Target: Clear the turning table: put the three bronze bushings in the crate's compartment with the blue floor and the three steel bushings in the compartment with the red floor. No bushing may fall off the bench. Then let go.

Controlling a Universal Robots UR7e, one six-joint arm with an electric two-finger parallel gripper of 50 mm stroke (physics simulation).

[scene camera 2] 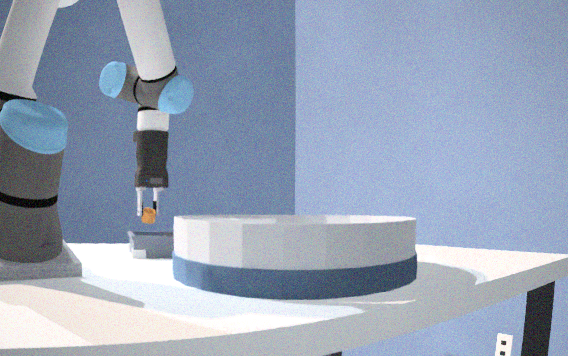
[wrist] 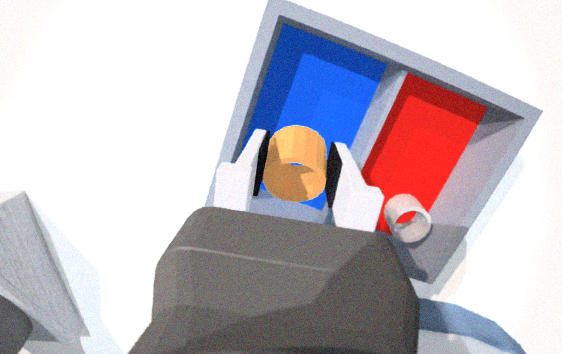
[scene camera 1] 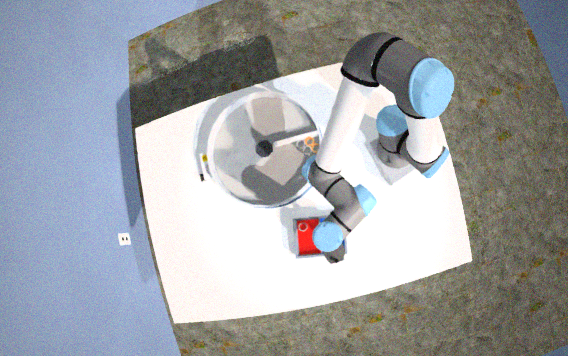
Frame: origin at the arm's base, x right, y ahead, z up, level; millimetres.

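Where they show: gripper, fingertip midpoint: (scene camera 2: 148,215) (wrist: 297,155); arm's base, origin of the base link: (scene camera 2: 21,242) (scene camera 1: 396,149).
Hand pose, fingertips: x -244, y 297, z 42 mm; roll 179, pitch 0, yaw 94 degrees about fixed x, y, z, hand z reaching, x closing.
Things, the pixels of their top centre, and the offset from my fingertips. "*": a spot on its surface instead. Level surfaces: height alone.
- bronze bushing, middle of its top: (wrist: 295,176) (scene camera 2: 148,207) dx +5, dy +0, dz +18 mm
- crate, middle of its top: (wrist: 366,162) (scene camera 2: 168,233) (scene camera 1: 320,236) dx +7, dy +48, dz -42 mm
- compartment with the blue floor, surface spot: (wrist: 330,100) * dx -22, dy +20, dz -86 mm
- steel bushing, middle of its top: (wrist: 411,225) dx +54, dy +105, dz -60 mm
- compartment with the red floor, surface spot: (wrist: 425,140) (scene camera 1: 307,243) * dx -9, dy +102, dz -86 mm
- white bar, surface spot: (scene camera 1: 290,140) * dx +356, dy +72, dz +2 mm
- dark hub, middle of its top: (scene camera 1: 264,148) dx +359, dy +175, dz -31 mm
- bench, its level: dz -91 mm
- small yellow-marked piece, surface spot: (scene camera 1: 204,158) * dx +384, dy +412, dz -33 mm
- divider, middle of its top: (wrist: 364,158) dx +7, dy +48, dz -50 mm
My gripper (scene camera 2: 148,212) (wrist: 297,155) is shut on a bronze bushing (scene camera 2: 148,217) (wrist: 296,142), held upright a little above the crate (scene camera 2: 160,246) (wrist: 253,75). In the wrist view it hangs over the near end of the compartment with the blue floor (wrist: 330,100). A steel bushing (wrist: 394,210) stands in the compartment with the red floor (scene camera 1: 307,242) (wrist: 425,140), near one end. On the turning table (scene camera 1: 232,175) (scene camera 2: 295,245), bronze bushings (scene camera 1: 311,144) and steel bushings (scene camera 1: 301,147) sit clustered beside the white bar (scene camera 1: 290,140), partly hard to make out. The arm hides much of the blue compartment in scene camera 1.
The turning table has a raised rim and a dark hub (scene camera 1: 264,148). The arm's base (scene camera 1: 392,167) stands on the bench (scene camera 1: 225,280), right of the turning table. A small yellow-marked piece (scene camera 1: 204,158) lies at the table's left. The crate has raised walls and a divider (wrist: 382,107).
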